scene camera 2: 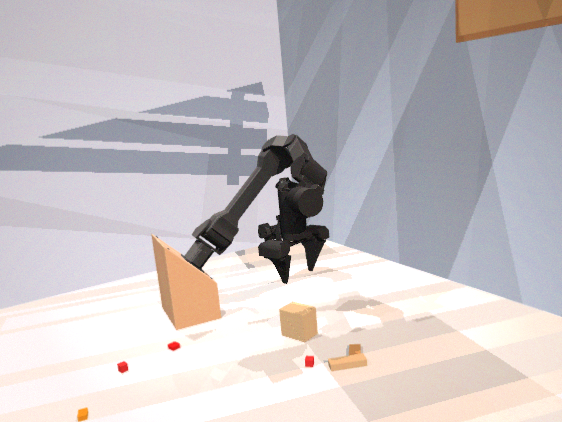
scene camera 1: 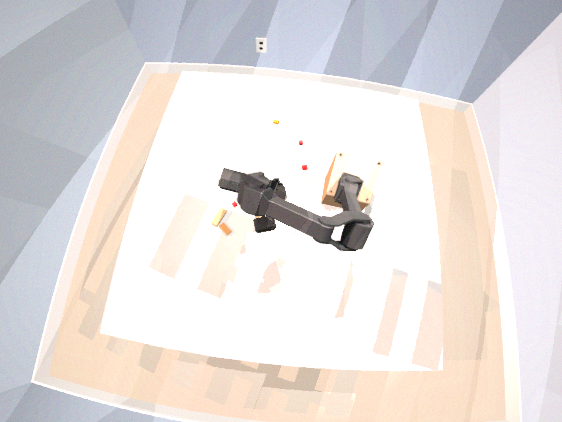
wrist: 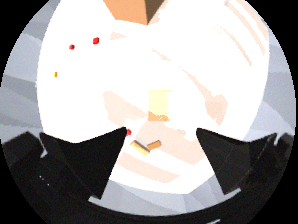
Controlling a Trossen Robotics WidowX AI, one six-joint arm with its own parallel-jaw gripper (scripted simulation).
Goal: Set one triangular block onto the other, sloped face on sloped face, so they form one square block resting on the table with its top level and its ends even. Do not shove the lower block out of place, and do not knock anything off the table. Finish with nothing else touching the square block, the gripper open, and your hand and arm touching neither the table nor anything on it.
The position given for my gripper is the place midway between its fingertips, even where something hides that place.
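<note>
My gripper [scene camera 2: 298,277], open, holding nothing; a tan triangular block [scene camera 2: 303,318]. Wrist view too: my gripper [wrist: 162,131].
</note>
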